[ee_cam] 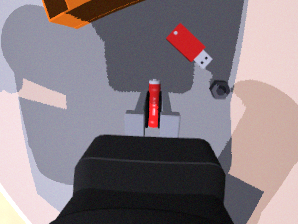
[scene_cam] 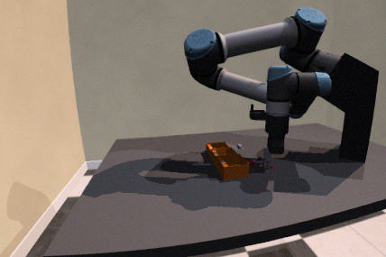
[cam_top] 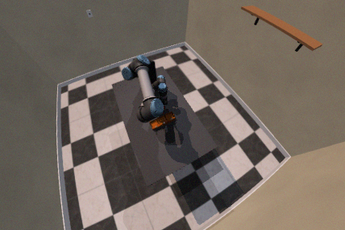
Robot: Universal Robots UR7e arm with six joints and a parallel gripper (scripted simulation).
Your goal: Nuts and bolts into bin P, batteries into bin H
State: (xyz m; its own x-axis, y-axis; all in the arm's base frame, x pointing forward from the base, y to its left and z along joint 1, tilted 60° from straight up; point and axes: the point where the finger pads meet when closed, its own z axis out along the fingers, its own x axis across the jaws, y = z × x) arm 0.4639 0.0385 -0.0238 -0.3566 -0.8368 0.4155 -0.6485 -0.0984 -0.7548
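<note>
My gripper is now 120 mm short of the orange three-compartment bin and 100 mm to the left of it. From my hand the other things lie so: red battery 10 mm below; then orange battery 110 mm ahead, 90 mm to the right, 10 mm below; then dark nut 60 mm to the right, 20 mm below, 20 mm behind.
</note>
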